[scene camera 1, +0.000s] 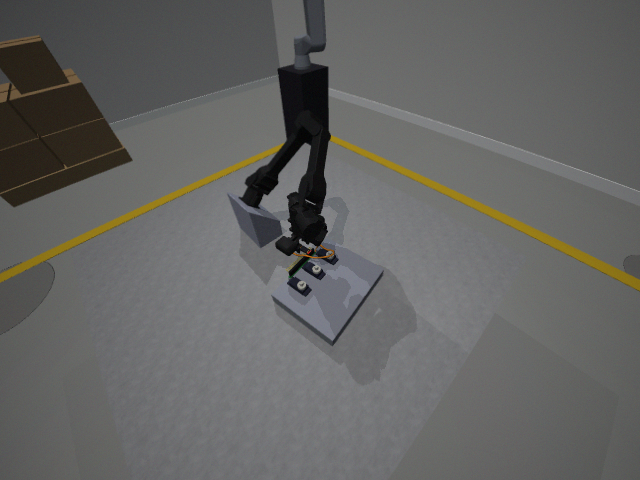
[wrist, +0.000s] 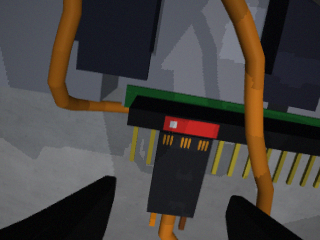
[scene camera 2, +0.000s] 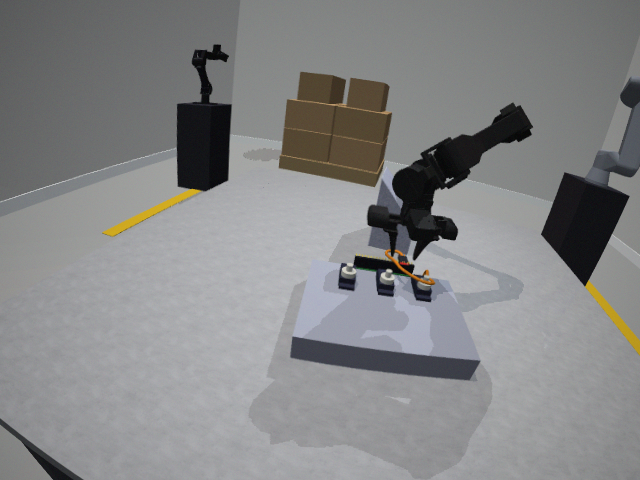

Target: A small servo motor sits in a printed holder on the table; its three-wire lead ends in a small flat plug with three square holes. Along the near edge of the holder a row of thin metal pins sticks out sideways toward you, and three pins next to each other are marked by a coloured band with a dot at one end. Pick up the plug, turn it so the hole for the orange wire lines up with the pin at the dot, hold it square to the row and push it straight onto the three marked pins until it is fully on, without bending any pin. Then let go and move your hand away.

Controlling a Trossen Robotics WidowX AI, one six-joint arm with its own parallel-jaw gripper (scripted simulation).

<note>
In view: the gripper [scene camera 2: 402, 257] and a red band [wrist: 193, 127].
The gripper shows as well in scene camera 1 [scene camera 1: 303, 248] and in the wrist view [wrist: 172, 196].
</note>
